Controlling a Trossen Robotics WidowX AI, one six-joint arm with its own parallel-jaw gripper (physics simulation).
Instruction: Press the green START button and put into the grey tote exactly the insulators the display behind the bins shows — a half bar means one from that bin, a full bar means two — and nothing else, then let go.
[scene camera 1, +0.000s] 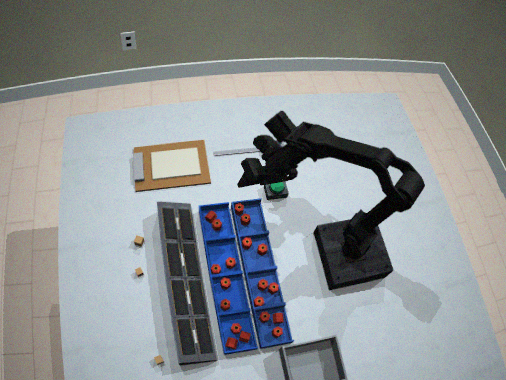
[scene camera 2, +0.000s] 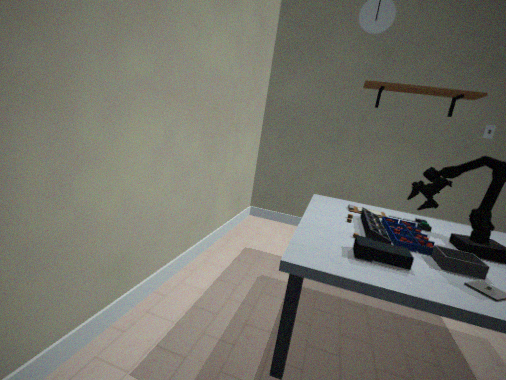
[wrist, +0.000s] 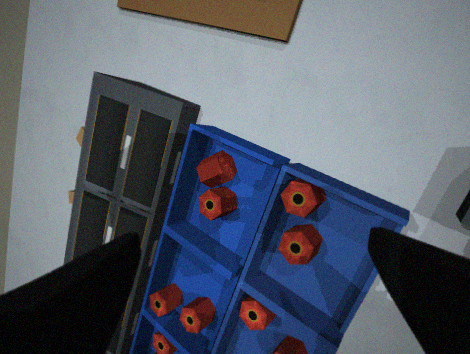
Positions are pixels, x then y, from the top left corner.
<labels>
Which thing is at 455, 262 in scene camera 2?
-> A grey tote.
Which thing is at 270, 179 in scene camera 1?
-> My gripper.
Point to my gripper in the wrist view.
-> At 255, 241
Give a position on a wooden board with white pad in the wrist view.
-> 277, 27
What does my gripper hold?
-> Nothing.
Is my gripper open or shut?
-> Open.
</labels>
